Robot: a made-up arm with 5 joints. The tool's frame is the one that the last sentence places.
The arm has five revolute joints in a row. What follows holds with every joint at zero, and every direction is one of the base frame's.
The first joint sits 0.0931 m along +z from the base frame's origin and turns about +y.
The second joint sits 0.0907 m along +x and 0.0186 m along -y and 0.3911 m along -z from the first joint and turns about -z.
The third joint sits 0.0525 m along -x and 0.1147 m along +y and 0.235 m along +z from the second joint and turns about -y.
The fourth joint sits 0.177 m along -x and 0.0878 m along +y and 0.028 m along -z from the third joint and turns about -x.
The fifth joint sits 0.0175 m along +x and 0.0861 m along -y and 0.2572 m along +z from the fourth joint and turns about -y.
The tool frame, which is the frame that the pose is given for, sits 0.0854 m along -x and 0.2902 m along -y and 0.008 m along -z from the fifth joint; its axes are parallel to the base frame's.
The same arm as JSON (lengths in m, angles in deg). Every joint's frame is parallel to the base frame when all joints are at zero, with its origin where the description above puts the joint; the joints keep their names.
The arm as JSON. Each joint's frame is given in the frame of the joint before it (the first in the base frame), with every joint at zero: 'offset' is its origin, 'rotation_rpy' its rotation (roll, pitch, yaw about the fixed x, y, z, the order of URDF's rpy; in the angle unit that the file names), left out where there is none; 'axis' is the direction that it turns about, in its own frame. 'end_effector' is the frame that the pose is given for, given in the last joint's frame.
{"length_unit": "m", "angle_unit": "deg", "chain": [
  {"id": "joint 1", "offset": [0.0, 0.0, 0.0931], "axis": [0.0, 1.0, 0.0]},
  {"id": "joint 2", "offset": [0.0907, -0.0186, -0.3911], "axis": [0.0, 0.0, -1.0]},
  {"id": "joint 3", "offset": [-0.0525, 0.1147, 0.235], "axis": [0.0, -1.0, 0.0]},
  {"id": "joint 4", "offset": [-0.177, 0.0878, -0.028], "axis": [-1.0, 0.0, 0.0]},
  {"id": "joint 5", "offset": [0.0175, -0.0861, 0.2572], "axis": [0.0, -1.0, 0.0]}
], "end_effector": {"offset": [-0.0854, -0.2902, -0.008]}}

